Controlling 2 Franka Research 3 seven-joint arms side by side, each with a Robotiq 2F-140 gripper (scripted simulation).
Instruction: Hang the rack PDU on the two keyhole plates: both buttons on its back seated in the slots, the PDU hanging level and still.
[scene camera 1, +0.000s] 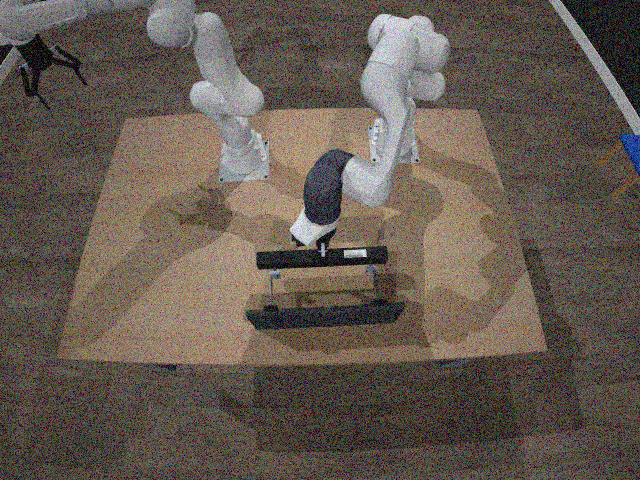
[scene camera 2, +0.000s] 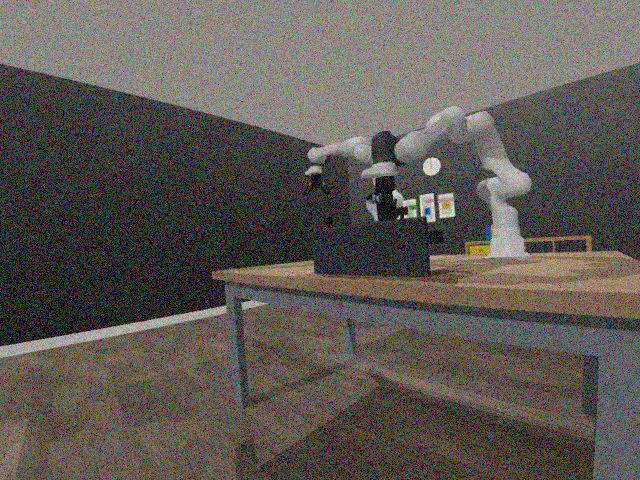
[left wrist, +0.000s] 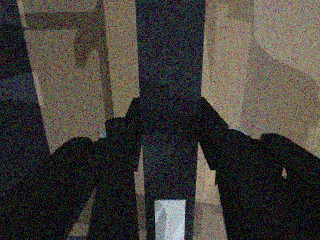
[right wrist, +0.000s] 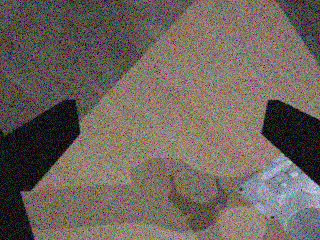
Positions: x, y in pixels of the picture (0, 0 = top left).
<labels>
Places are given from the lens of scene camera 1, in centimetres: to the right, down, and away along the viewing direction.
my right gripper (scene camera 1: 66, 95): -87, -50, 109
rack PDU (scene camera 1: 274, 260): -14, 6, 111
</labels>
